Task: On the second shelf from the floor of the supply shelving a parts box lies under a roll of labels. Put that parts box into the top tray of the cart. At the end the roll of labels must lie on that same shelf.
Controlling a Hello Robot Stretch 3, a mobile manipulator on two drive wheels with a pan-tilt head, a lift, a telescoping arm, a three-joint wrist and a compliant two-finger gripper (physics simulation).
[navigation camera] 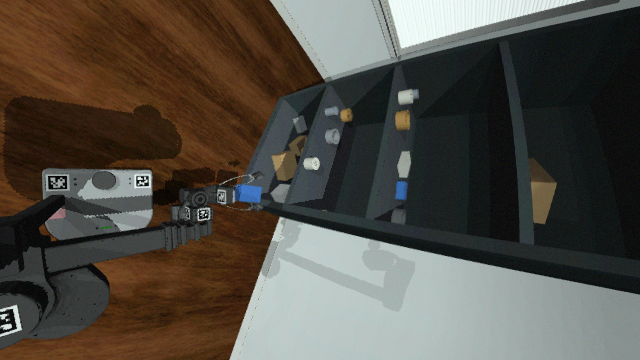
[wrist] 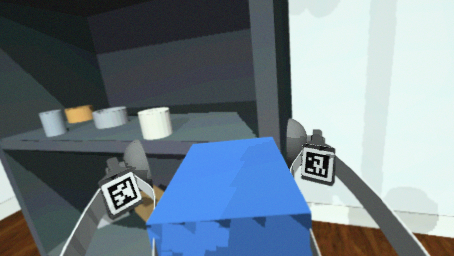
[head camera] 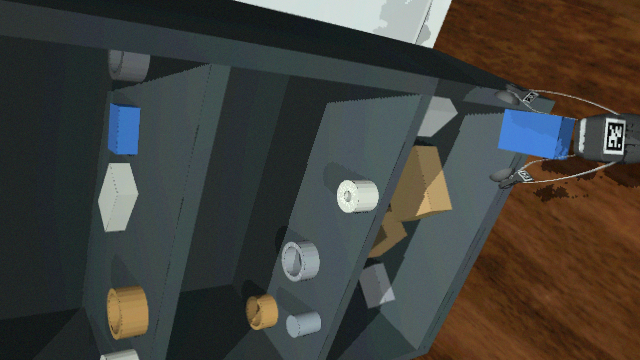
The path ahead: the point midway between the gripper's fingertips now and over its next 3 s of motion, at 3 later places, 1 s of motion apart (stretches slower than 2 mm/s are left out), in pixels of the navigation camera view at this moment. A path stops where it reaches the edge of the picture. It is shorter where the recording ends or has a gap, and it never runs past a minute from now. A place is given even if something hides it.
My gripper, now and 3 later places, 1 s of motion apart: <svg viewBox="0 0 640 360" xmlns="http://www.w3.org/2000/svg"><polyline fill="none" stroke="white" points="263,191 250,152 210,82 110,16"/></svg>
